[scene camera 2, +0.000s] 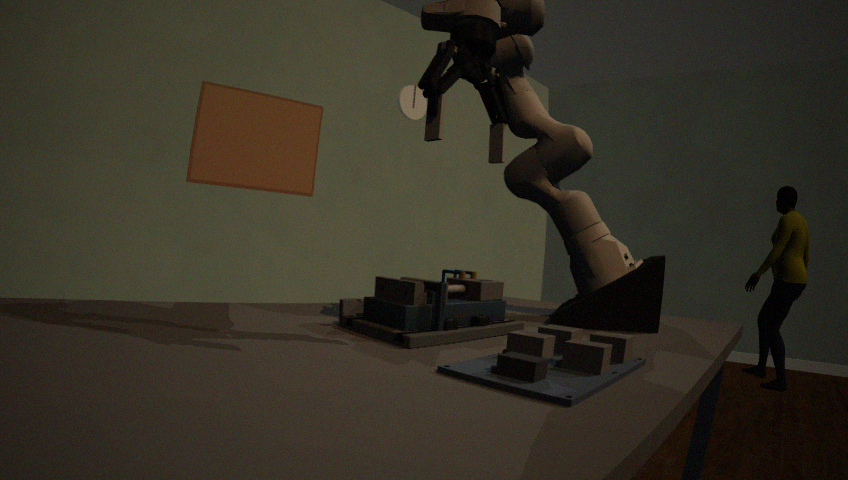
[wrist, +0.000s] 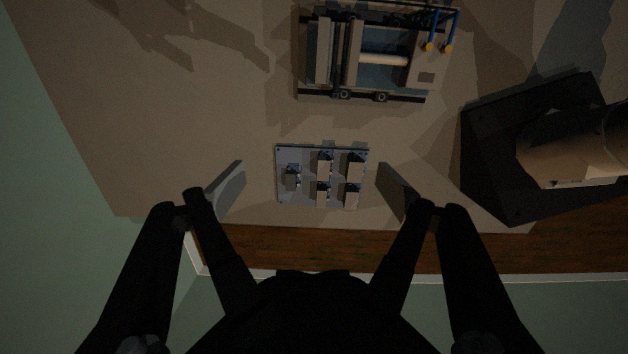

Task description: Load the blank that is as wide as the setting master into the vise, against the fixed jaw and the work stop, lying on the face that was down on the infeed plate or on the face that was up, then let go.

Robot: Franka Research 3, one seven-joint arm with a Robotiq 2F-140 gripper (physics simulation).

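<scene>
The blue-grey infeed plate (scene camera 2: pixel 470 368) (wrist: pixel 287 152) carries a darker grey block (scene camera 2: pixel 520 367) (wrist: pixel 291 181), apart on the left in the wrist view, which may be the setting master. Four paler blanks (scene camera 2: pixel 586 357) (wrist: pixel 324 170) stand in two columns beside it; their widths are hard to compare. The vise (scene camera 2: pixel 395 314) (wrist: pixel 382 37) has an outer jaw (wrist: pixel 323 50) and an inner jaw (wrist: pixel 355 52) by a pale rod. The narrow gap between them is dark, and I cannot identify the work stop surely. My gripper (scene camera 2: pixel 465 149) (wrist: pixel 311 172) is open and empty, high above the table.
Blue handles with yellow ends (wrist: pixel 437 47) rise at the vise's right end in the wrist view. The dark robot base (scene camera 2: pixel 630 303) (wrist: pixel 485 165) stands right of vise and plate. The table edge (wrist: pixel 300 228) runs near the plate. A person (scene camera 2: pixel 788 249) stands beyond the table.
</scene>
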